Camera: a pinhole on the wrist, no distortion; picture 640 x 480 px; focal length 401.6 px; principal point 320.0 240.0 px. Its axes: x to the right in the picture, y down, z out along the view. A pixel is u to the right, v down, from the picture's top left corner.
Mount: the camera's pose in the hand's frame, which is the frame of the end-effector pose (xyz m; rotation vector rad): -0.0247 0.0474 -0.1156 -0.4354 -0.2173 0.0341
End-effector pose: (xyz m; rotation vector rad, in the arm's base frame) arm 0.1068 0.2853 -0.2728 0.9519 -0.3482 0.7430
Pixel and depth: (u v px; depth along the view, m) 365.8 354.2 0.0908
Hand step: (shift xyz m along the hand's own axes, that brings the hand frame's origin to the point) -0.0339 0.1093 -0.0441
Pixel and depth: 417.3 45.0 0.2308
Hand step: -0.0215 0.0459 0.1470
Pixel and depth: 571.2 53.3 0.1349
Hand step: 0.0277 0.0532 0.0471
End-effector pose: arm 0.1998 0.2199 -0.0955 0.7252 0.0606 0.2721
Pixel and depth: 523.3 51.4 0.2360
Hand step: 0.0394 0.0543 0.1638
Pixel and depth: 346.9 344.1 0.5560
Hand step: -0.1065 0.4116 0.3226
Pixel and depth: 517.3 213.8 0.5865
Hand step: 0.1294 0.2787 0.4770
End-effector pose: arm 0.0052 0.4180 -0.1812 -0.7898 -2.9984 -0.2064
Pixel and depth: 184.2 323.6 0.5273
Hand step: -0.3112 0.3515 0.2683
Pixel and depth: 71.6 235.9 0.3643
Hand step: -0.3234 0.1773 0.1626
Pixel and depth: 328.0 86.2 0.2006
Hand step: -0.0652 0.0613 0.0949
